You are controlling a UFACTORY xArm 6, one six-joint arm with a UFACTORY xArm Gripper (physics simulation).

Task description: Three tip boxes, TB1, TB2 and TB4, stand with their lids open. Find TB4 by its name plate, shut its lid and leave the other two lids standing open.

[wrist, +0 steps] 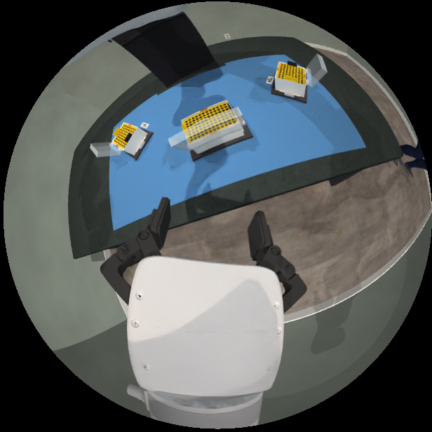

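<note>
Three white tip boxes with yellow racks stand on dark bases. The right box (291,86) has a small white name plate (270,80) on its left, small and tilted, that appears to read TB4; its clear lid (316,70) stands open on the right side. The larger middle box (217,139) has its clear lid (178,140) open along the near side, overlapping the rack in this view; its name plate does not show. The left box (134,142) has a plate (144,125) too small to read and its clear lid (104,149) open to the left. My gripper (211,213) is open and empty, nearer the camera than the boxes.
The boxes stand on a blue mat (310,130) on a dark table (385,130). A black panel (170,50) stands at the far edge, with part of the pale arm above it. Brown floor (330,225) lies beyond the near edge. A person's dark legs (414,156) show at the right.
</note>
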